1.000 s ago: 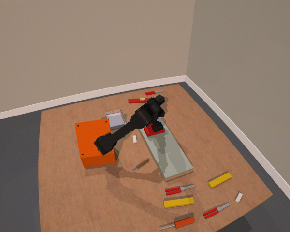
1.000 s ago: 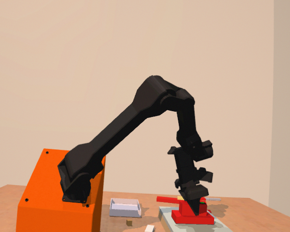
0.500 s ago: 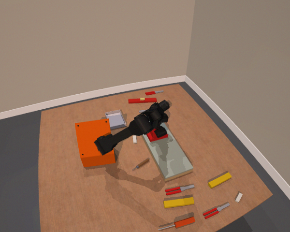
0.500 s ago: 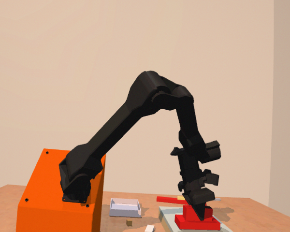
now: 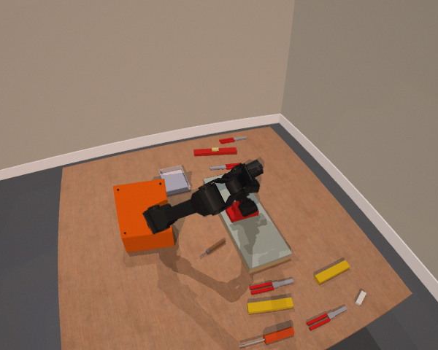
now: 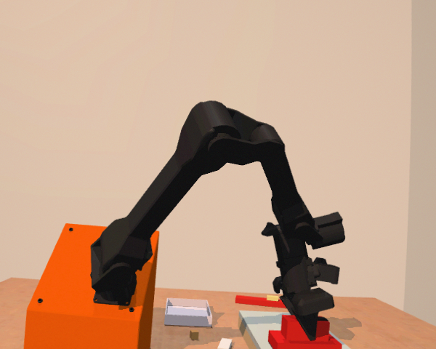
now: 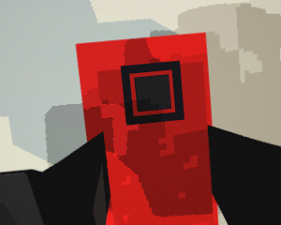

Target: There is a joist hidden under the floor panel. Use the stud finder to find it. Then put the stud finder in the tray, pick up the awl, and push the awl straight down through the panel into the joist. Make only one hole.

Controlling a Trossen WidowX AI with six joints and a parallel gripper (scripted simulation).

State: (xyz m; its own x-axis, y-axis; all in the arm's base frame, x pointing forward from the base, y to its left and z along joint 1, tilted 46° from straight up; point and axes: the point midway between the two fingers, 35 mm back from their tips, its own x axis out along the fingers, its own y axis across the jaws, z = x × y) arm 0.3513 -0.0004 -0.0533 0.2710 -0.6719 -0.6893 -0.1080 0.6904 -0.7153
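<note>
My gripper tip is 25 cm past the tray, 30 cm to the right of it and 5 cm above it. From my gripper tip the other things lie so: red stud finder: 1 cm ahead, 2 cm above; then square light: 2 cm ahead, 3 cm above; then awl: 18 cm behind, 13 cm to the right, 6 cm below.
</note>
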